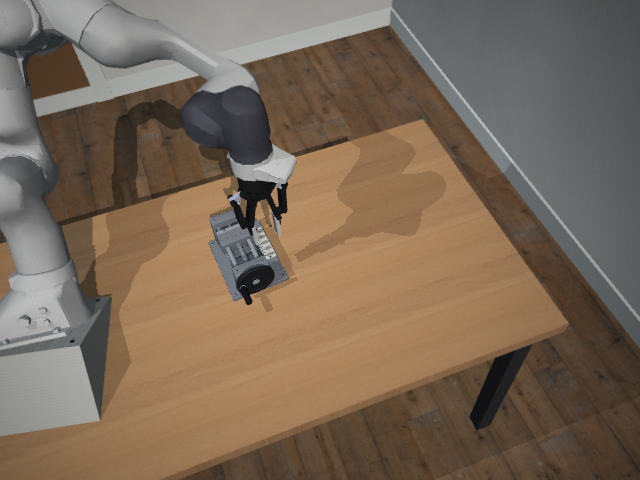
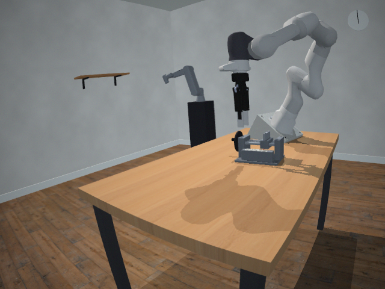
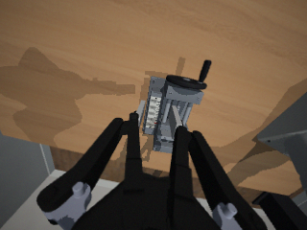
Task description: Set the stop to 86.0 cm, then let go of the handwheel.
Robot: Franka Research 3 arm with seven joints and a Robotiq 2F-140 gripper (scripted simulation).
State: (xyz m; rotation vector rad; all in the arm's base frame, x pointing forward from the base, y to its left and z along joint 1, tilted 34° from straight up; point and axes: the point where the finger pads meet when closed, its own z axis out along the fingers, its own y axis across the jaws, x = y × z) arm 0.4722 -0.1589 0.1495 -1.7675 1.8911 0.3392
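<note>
My gripper is now 9 cm past the black handwheel, 6 cm to the left of it and 11 cm above it. The rest, counted from my hand: sliding stop block: 5 cm behind, 9 cm to the left, 10 cm below.
</note>
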